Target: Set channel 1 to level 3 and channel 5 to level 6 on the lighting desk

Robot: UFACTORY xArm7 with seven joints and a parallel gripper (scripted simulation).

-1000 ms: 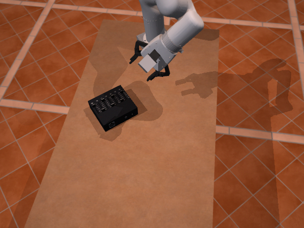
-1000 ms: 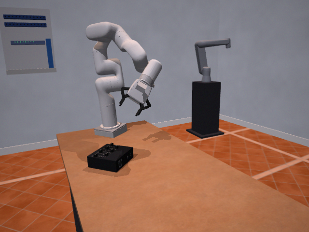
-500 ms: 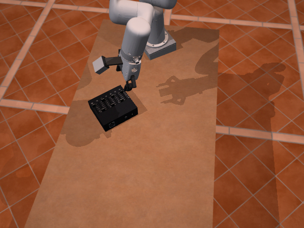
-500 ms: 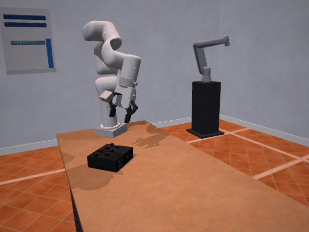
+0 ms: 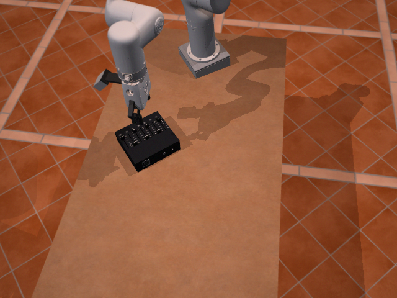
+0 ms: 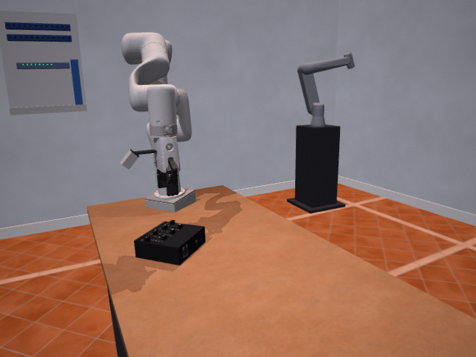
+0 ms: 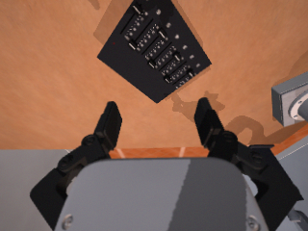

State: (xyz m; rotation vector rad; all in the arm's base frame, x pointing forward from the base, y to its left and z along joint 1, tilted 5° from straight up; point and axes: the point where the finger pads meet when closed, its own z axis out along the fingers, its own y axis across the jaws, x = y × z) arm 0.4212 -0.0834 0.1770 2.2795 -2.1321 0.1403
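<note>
Now: the channel 1 fader cap 7 cm behind my hand, 2 cm to the left of it and 13 cm below it. Also, from my hand: channel 2 fader cap (2 cm behind, 3 cm to the left, 13 cm below).
</note>
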